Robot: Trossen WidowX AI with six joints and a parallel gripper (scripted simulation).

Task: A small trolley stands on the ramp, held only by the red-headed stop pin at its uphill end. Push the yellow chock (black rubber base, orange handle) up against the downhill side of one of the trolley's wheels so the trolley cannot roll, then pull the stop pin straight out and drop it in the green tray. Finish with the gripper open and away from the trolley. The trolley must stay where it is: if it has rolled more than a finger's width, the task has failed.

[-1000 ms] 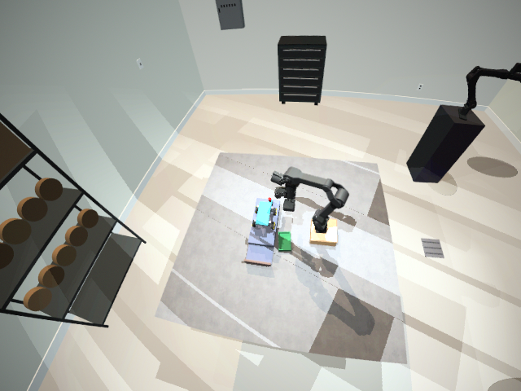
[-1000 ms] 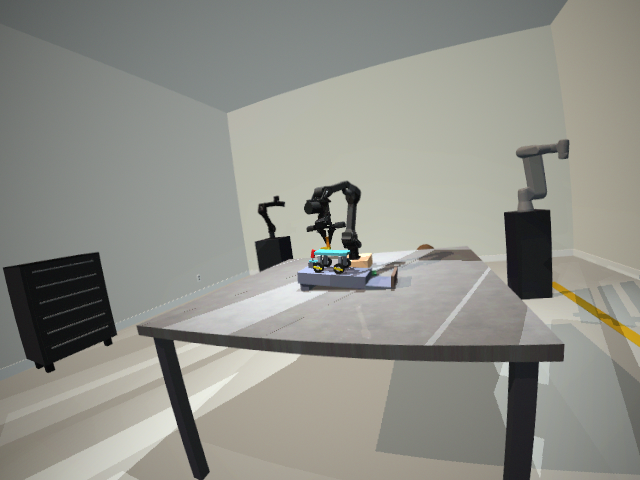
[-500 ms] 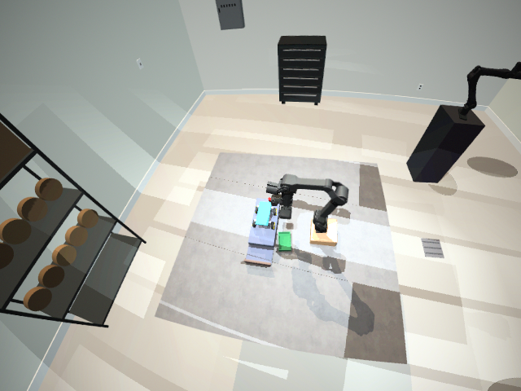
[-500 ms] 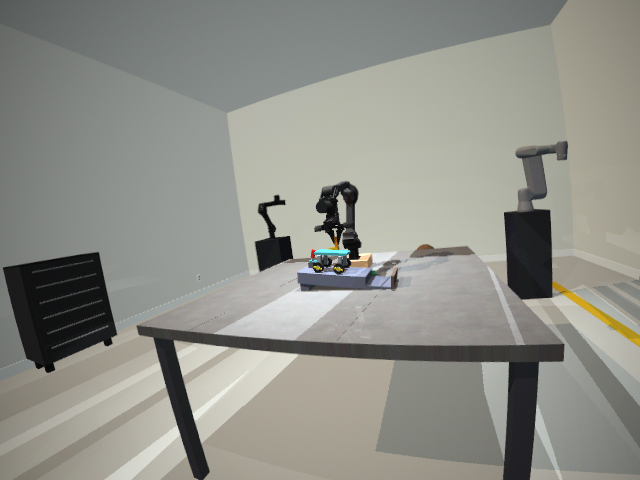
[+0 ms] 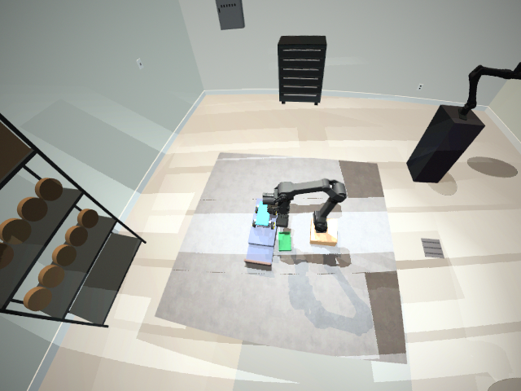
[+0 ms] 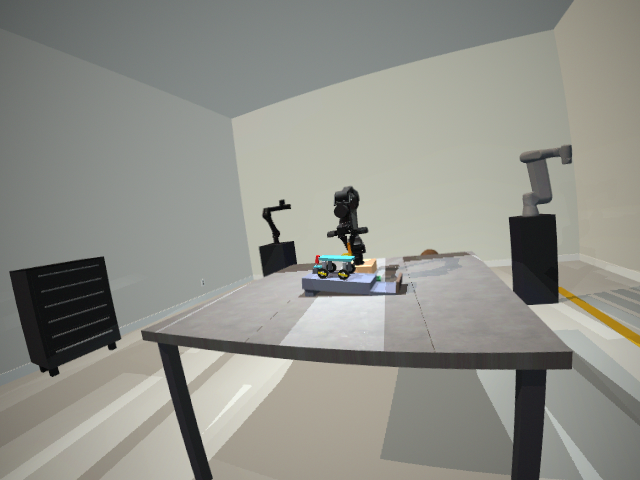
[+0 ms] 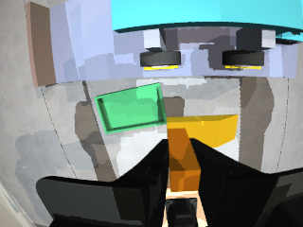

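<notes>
Right now the red-headed stop pin is 90 mm ahead of my gripper tip, 140 mm to the right of it and 40 mm below it. From my gripper tip the other things lie so: yellow chock (20 mm to the right, 10 mm below); trolley (120 mm ahead, 40 mm to the right, 50 mm below); blue-grey ramp (120 mm ahead, 30 mm to the right, 120 mm below).
</notes>
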